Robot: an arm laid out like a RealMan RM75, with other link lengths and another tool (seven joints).
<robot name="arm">
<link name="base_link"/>
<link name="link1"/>
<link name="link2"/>
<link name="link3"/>
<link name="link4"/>
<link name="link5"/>
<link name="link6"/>
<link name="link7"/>
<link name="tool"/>
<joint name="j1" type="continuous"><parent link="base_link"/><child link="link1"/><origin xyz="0 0 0.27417" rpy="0 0 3.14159"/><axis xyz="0 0 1"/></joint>
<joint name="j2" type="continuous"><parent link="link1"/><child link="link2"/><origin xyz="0 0 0" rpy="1.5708 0 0"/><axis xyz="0 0 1"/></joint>
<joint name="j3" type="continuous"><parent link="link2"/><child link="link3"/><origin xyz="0 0.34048 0" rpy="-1.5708 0 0"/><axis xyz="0 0 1"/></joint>
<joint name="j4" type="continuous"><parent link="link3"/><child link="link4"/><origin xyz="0 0 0" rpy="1.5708 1.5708 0"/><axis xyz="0 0 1"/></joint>
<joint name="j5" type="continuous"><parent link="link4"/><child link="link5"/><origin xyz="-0.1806 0 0" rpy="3.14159 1.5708 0"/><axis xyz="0 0 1"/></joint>
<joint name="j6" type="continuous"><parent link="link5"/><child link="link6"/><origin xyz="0 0 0" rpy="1.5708 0 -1.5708"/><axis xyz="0 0 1"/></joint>
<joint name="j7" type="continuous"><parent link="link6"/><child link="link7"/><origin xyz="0 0.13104 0" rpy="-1.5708 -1.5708 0"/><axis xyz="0 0 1"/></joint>
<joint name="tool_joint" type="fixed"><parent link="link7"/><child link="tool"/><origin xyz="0.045 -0.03 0.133" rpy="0.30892 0 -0.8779"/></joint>
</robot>
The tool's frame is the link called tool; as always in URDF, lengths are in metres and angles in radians. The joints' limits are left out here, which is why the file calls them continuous.
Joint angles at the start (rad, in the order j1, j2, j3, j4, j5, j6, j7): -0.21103 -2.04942 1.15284 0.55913 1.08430 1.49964 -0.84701
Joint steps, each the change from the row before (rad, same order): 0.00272 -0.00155 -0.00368 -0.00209 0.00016 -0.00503 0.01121; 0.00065 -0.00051 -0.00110 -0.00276 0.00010 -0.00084 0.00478; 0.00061 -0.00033 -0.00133 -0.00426 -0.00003 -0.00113 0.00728; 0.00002 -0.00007 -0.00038 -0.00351 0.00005 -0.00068 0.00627; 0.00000 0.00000 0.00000 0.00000 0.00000 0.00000 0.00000; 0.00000 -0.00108 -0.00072 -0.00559 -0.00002 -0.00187 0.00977; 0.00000 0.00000 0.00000 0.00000 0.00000 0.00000 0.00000; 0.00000 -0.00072 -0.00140 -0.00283 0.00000 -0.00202 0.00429; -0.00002 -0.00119 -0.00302 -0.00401 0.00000 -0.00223 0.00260; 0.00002 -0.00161 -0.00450 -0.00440 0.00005 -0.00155 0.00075; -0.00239 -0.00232 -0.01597 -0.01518 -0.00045 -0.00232 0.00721; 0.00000 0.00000 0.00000 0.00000 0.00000 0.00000 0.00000; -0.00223 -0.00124 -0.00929 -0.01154 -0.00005 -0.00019 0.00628; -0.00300 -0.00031 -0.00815 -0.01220 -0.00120 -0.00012 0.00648
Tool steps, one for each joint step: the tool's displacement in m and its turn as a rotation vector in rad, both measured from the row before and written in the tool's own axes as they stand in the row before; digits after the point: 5 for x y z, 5 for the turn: -0.00217 0.00023 -0.00064 0.00533 -0.00590 0.00986; -0.00077 0.00037 -0.00039 0.00139 -0.00209 0.00262; -0.00114 0.00047 -0.00055 0.00167 -0.00275 0.00426; -0.00079 0.00055 -0.00036 0.00038 -0.00136 0.00378; 0.00000 0.00000 0.00000 0.00000 0.00000 0.00000; -0.00126 0.00112 -0.00033 0.00120 -0.00270 0.00521; 0.00000 0.00000 0.00000 0.00000 0.00000 0.00000; -0.00097 0.00030 -0.00002 0.00171 -0.00284 0.00246; -0.00121 0.00003 0.00006 0.00334 -0.00471 0.00010; -0.00112 -0.00027 0.00012 0.00471 -0.00526 -0.00215; -0.00349 -0.00208 0.00054 0.01515 -0.01252 -0.00063; 0.00000 0.00000 0.00000 0.00000 0.00000 0.00000; -0.00200 -0.00081 0.00025 0.00811 -0.00673 -0.00044; -0.00200 -0.00103 0.00038 0.00764 -0.00619 -0.00022
